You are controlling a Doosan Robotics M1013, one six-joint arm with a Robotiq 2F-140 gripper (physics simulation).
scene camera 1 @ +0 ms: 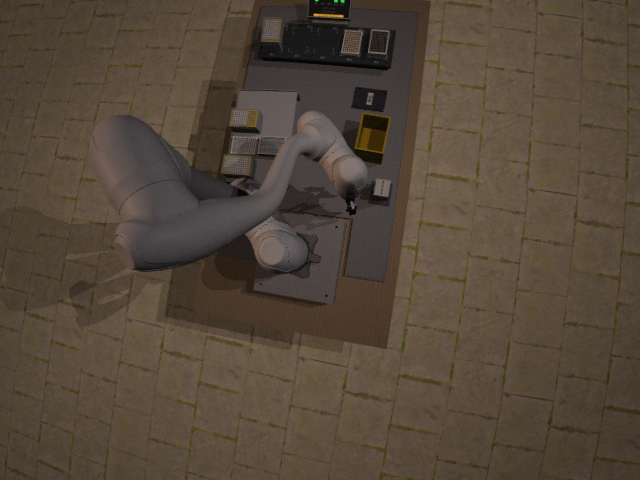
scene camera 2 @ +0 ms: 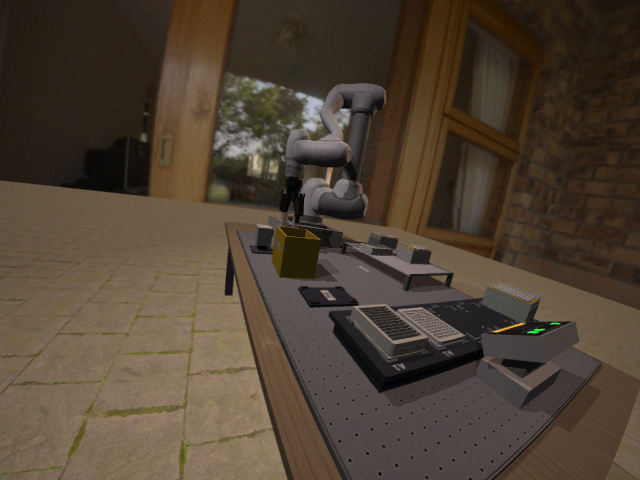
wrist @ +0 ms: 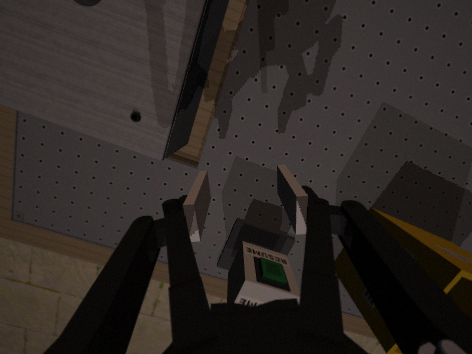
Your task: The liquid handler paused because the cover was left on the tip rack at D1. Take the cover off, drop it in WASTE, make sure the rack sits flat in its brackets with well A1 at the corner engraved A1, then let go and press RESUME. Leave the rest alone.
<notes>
In view: my gripper (scene camera 2: 289,228).
My gripper also shows in the wrist view (wrist: 243,181).
</notes>
